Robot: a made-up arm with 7 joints.
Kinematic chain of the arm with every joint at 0, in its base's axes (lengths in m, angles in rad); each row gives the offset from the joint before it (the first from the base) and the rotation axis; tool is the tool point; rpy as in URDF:
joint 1: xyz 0 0 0.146 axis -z
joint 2: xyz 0 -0.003 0.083 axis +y
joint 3: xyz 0 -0.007 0.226 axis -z
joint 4: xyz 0 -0.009 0.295 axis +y
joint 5: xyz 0 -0.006 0.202 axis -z
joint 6: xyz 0 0 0.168 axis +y
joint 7: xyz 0 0 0.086 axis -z
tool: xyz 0 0 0 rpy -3.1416 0 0
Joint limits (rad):
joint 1: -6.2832..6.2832
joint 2: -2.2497..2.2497
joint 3: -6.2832..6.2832
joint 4: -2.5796..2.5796
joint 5: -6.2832..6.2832
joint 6: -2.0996..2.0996
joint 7: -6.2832..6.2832
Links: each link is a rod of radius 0.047 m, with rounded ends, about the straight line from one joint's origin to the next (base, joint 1, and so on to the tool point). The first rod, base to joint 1, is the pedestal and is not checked.
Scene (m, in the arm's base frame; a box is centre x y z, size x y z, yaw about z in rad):
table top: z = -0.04
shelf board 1: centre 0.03 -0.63 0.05 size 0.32 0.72 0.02 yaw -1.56
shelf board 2: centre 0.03 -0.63 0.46 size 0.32 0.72 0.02 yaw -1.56
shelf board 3: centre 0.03 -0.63 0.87 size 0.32 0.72 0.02 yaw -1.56
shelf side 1: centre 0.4 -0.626 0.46 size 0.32 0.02 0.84 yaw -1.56
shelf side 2: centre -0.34 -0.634 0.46 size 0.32 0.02 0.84 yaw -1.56
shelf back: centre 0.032 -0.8 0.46 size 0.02 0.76 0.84 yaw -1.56
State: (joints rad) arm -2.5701 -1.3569 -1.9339 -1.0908 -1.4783 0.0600 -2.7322
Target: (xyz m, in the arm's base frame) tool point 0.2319 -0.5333 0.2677
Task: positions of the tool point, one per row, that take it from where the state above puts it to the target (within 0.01 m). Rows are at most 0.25 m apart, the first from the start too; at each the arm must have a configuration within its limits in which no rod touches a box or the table.
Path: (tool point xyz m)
1: 0.8427 0.0161 0.5966
2: 0.8725 0.0863 0.6308
3: 0.8747 0.1650 0.6293
4: 0.8468 0.2522 0.5908
5: 0.8553 0.0288 0.5014
6: 0.7639 -0.1719 0.4192
7: 0.5988 -0.3057 0.3514
8: 0.4044 -0.3478 0.3010
9: 0.2294 -0.2990 0.2677
10: 0.2415 -0.4174 0.2707
11: 0.2319 -0.5333 0.2677

